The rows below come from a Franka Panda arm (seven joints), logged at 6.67 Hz.
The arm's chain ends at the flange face. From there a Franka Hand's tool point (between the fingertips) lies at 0.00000 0.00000 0.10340 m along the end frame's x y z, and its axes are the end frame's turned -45 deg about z.
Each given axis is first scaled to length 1.
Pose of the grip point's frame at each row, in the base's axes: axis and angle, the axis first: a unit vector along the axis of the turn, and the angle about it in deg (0 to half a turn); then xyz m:
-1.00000 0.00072 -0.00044 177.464 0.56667 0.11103 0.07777
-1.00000 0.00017 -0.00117 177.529 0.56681 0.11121 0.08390
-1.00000 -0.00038 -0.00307 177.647 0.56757 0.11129 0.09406
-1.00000 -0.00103 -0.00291 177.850 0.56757 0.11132 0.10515
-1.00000 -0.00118 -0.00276 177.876 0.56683 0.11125 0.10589
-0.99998 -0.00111 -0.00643 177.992 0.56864 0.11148 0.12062
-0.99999 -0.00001 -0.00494 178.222 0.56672 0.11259 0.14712
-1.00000 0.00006 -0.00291 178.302 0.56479 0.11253 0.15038
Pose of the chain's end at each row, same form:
-0.92357 0.38334 0.00806 177.638 0.56658 0.10645 0.18107
-0.92379 0.38283 0.00717 177.666 0.56657 0.10675 0.18720
-0.92401 0.38233 0.00502 177.692 0.56694 0.10704 0.19737
-0.92426 0.38173 0.00449 177.886 0.56697 0.10744 0.20848
-0.92432 0.38159 0.00454 177.917 0.56626 0.10742 0.20922
-0.92430 0.38166 0.00077 177.863 0.56731 0.10786 0.22395
-0.92388 0.38267 0.00137 178.141 0.56570 0.10938 0.25047
-0.92385 0.38274 0.00298 178.304 0.56419 0.10947 0.25373

